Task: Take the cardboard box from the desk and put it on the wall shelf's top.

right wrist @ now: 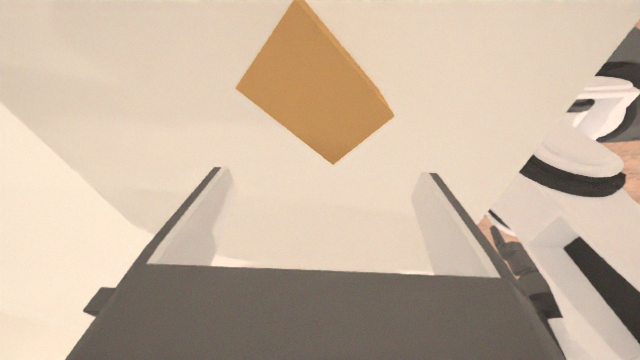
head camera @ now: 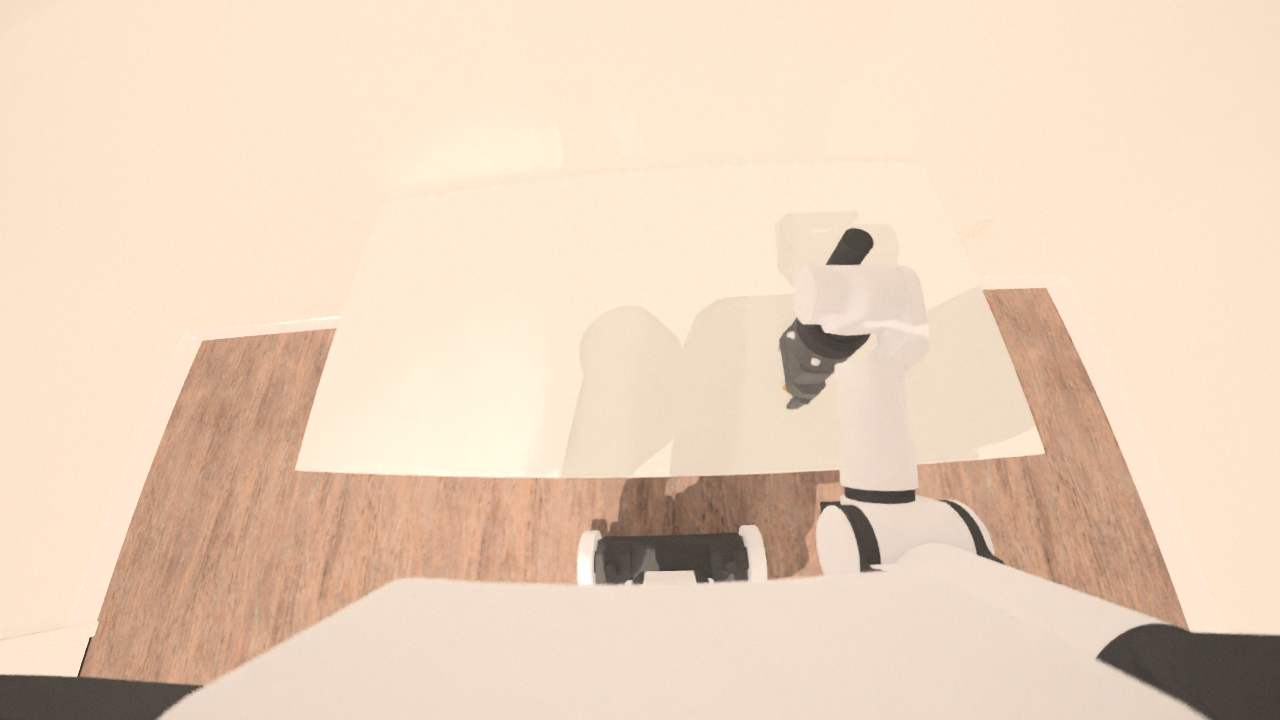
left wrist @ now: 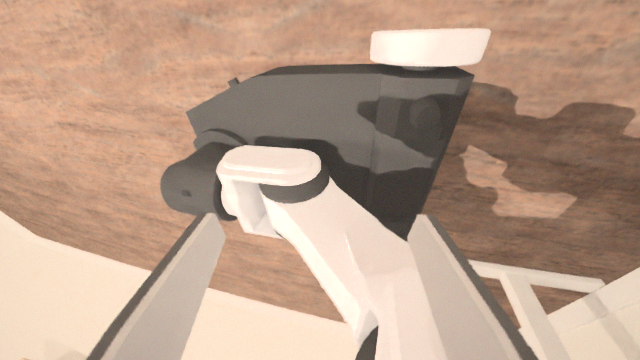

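Pixels of known places: left gripper, between the fingertips: [left wrist: 316, 226]; right gripper, between the fingertips: [right wrist: 323, 182] [head camera: 787, 377]; robot's base, origin of its link: [head camera: 670, 555].
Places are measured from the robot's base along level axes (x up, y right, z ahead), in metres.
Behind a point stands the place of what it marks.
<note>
The cardboard box [right wrist: 315, 82] @(x 0.756, y 0.280, z 0.403 m) is a small orange-brown block lying on the pale desk [head camera: 447, 358] @(x 0.721, y -0.457, z 0.498 m) [right wrist: 475, 65] @(x 0.721, y 0.274, z 0.313 m). In the right wrist view it shows at the upper middle, beyond the fingertips and turned at an angle to them. In the head view it is almost wholly hidden behind my right gripper [head camera: 795, 402] [right wrist: 325, 172] @(x 0.768, y 0.231, z 0.401 m), which is open and empty, points down over the right part of the desk and stands apart from the box. My left gripper [left wrist: 316, 226] @(x 0.511, y -0.211, z -0.116 m) is open and empty, away from the desk top, above the floor and my base. The wall shelf does not show in these views.
My wheeled base [head camera: 671, 555] @(x 0.191, y 0.004, z 0.030 m) [left wrist: 310, 105] @(x 0.169, y -0.166, z -0.214 m) stands on the wooden floor [head camera: 375, 537] @(x 0.001, y -1.189, z 0.043 m) [left wrist: 100, 60] @(x 0.001, y -0.270, z -1.025 m) at the desk's near edge. A white leg frame [left wrist: 542, 280] shows at the lower right of the left wrist view. Pale walls stand behind and beside the desk.
</note>
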